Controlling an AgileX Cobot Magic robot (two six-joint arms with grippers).
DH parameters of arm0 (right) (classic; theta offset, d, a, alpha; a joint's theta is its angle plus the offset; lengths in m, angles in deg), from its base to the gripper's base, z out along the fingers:
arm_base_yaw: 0 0.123 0 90
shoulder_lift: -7.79 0 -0.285 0
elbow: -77.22 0 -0.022 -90
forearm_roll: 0 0.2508 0 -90
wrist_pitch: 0 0 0.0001 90
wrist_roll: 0 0.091 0 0
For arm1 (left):
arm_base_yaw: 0 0.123 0 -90
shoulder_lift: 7.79 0 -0.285 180
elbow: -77.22 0 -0.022 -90
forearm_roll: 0 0.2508 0 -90
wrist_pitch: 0 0 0.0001 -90
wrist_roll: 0 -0.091 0 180
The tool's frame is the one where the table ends.
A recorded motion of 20 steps. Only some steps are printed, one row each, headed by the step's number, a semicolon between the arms.
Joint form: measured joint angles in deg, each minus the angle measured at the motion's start. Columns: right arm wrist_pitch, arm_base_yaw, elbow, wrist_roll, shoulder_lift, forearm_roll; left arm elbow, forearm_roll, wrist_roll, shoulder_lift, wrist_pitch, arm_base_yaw.
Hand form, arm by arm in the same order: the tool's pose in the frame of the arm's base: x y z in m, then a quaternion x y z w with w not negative. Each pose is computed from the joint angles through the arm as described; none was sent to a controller.
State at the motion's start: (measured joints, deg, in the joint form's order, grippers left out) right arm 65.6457 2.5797 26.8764 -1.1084 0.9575 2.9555; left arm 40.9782 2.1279 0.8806 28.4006 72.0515 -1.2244
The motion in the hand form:
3: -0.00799 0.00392 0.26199 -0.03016 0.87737 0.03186 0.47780; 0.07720 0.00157 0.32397 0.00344 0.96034 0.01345 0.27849
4: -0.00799 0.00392 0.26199 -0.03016 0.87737 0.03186 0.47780; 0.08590 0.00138 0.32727 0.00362 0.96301 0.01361 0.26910
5: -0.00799 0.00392 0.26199 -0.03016 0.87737 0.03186 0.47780; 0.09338 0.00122 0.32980 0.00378 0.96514 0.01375 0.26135
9: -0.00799 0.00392 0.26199 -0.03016 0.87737 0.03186 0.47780; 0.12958 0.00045 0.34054 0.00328 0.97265 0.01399 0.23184
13: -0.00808 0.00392 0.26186 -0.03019 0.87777 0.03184 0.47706; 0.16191 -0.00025 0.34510 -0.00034 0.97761 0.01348 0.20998
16: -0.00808 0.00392 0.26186 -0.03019 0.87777 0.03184 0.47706; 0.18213 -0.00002 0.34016 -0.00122 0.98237 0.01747 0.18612
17: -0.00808 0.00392 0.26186 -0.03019 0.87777 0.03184 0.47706; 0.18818 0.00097 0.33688 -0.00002 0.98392 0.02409 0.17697
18: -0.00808 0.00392 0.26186 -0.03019 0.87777 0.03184 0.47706; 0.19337 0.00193 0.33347 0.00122 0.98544 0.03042 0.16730
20: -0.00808 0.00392 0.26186 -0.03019 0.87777 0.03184 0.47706; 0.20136 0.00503 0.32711 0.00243 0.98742 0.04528 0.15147
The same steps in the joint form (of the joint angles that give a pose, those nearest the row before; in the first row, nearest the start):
3: 0.02 0.00 0.00 0.00 0.00 0.00; 3.59 0.00 0.00 6.71 0.08 0.00
4: 0.02 0.00 0.00 0.00 0.00 0.00; 4.96 0.00 0.00 9.20 0.08 0.00
5: 0.02 0.00 0.00 0.00 0.00 0.00; 6.12 0.00 0.00 11.28 0.08 0.00
9: 0.02 0.00 0.00 0.00 0.00 0.00; 11.90 0.00 0.13 20.66 -0.02 0.00
13: 0.12 0.00 0.00 0.00 0.00 0.00; 16.70 0.00 0.62 28.35 -0.33 0.00
16: 0.12 0.00 0.00 0.00 0.00 0.00; 18.63 0.44 0.84 33.20 -0.45 0.00
17: 0.12 0.00 0.00 0.00 0.00 0.00; 18.91 1.19 0.84 34.69 -0.57 0.00
18: 0.12 0.00 0.00 0.00 0.00 0.00; 19.11 1.90 0.84 36.03 -0.57 0.00
20: 0.12 0.00 0.00 0.00 0.00 0.00; 19.24 3.56 0.84 38.13 -0.69 0.22

